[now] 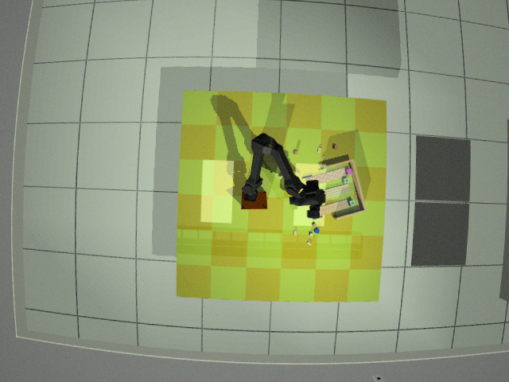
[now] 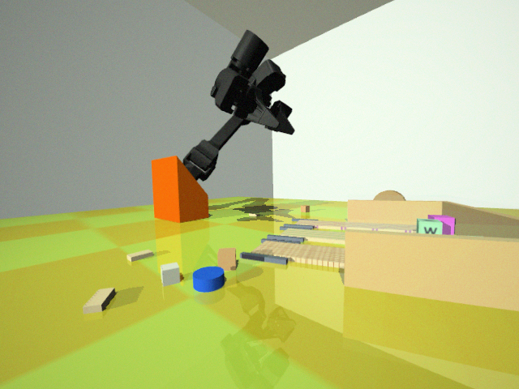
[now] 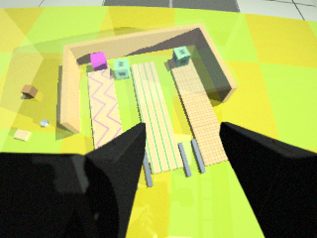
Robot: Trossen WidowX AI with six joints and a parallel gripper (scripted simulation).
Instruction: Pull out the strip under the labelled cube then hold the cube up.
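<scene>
Now: the blue disc 20 cm to the right of my gripper tip, 19 cm below it and 6 cm ahead of it. Also, from my gripper tip: flat tan piece 28 cm to the right, 19 cm below, 2 cm ahead.
</scene>
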